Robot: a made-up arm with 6 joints. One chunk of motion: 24 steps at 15 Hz.
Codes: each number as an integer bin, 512 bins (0 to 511) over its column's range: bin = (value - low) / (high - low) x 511, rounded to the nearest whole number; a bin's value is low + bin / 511 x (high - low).
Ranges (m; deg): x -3.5..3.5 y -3.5..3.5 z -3.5..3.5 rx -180..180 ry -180..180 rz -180..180
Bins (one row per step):
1: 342 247 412 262 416 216
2: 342 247 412 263 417 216
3: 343 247 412 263 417 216
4: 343 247 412 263 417 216
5: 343 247 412 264 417 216
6: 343 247 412 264 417 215
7: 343 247 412 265 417 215
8: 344 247 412 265 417 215
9: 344 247 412 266 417 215
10: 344 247 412 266 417 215
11: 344 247 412 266 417 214
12: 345 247 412 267 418 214
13: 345 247 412 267 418 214
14: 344 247 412 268 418 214
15: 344 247 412 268 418 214
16: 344 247 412 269 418 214
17: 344 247 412 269 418 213
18: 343 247 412 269 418 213
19: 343 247 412 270 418 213
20: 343 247 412 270 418 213
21: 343 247 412 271 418 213
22: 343 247 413 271 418 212
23: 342 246 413 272 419 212
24: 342 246 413 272 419 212
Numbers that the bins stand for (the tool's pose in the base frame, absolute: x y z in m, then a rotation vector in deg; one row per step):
1: 1.1849 -0.1164 2.1438 4.58 113.07 -27.83
2: 1.1849 -0.1164 2.1438 5.28 113.78 -27.83
3: 1.1986 -0.1164 2.1438 5.28 113.78 -27.83
4: 1.1986 -0.1164 2.1438 5.28 113.78 -27.83
5: 1.1986 -0.1164 2.1438 5.99 113.78 -27.83
6: 1.1986 -0.1164 2.1438 5.99 113.78 -28.53
7: 1.1986 -0.1164 2.1438 6.69 113.78 -28.53
8: 1.2123 -0.1164 2.1438 6.69 113.78 -28.53
9: 1.2123 -0.1164 2.1438 7.40 113.78 -28.53
10: 1.2123 -0.1164 2.1438 7.40 113.78 -28.53
11: 1.2123 -0.1164 2.1438 7.40 113.78 -29.24
12: 1.2260 -0.1164 2.1438 8.10 114.48 -29.24
13: 1.2260 -0.1164 2.1438 8.10 114.48 -29.24
14: 1.2123 -0.1164 2.1438 8.81 114.48 -29.24
15: 1.2123 -0.1164 2.1438 8.81 114.48 -29.24
16: 1.2123 -0.1164 2.1438 9.51 114.48 -29.24
17: 1.2123 -0.1164 2.1438 9.51 114.48 -29.94
18: 1.1986 -0.1164 2.1438 9.51 114.48 -29.94
19: 1.1986 -0.1164 2.1438 10.22 114.48 -29.94
20: 1.1986 -0.1164 2.1438 10.22 114.48 -29.94
21: 1.1986 -0.1164 2.1438 10.92 114.48 -29.94
22: 1.1986 -0.1164 2.1575 10.92 114.48 -30.65
23: 1.1849 -0.1301 2.1575 11.62 115.19 -30.65
24: 1.1849 -0.1301 2.1575 11.62 115.19 -30.65

